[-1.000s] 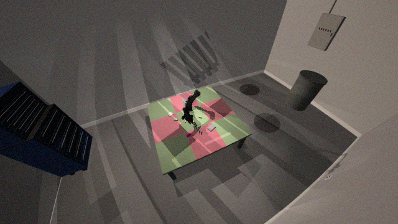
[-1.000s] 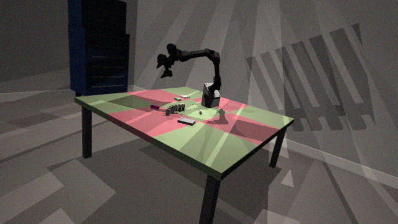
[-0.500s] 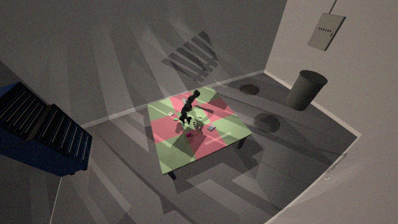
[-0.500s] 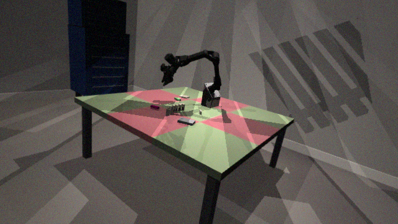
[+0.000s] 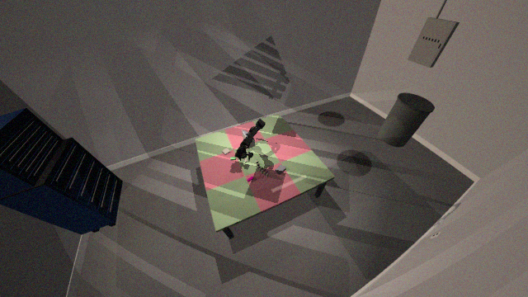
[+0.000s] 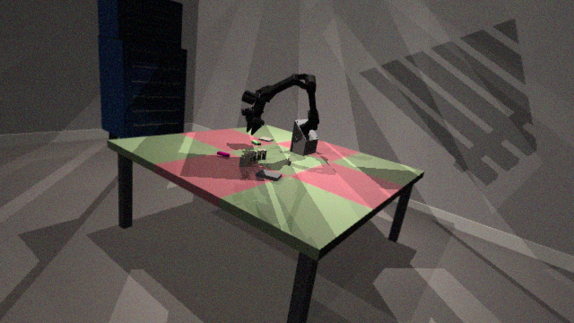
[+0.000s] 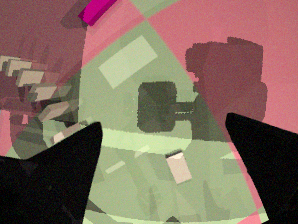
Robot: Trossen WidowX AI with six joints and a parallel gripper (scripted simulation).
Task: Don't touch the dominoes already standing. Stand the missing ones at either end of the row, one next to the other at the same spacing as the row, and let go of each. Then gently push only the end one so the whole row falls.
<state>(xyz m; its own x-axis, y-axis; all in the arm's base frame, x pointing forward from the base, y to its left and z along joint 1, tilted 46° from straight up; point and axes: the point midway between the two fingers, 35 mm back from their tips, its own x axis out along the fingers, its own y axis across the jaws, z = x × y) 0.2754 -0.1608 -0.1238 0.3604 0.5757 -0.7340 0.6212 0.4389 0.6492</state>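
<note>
My gripper tip is 190 mm past the green piece, 70 mm to the left of it and 100 mm above it. The rest, counted from my gripper tip: flat grey slab (240 mm ahead, 300 mm to the left, 100 mm below); then pale flat piece (350 mm behind, 100 mm to the right, 100 mm below); then magenta block (170 mm ahead, 40 mm to the right, 100 mm below).
</note>
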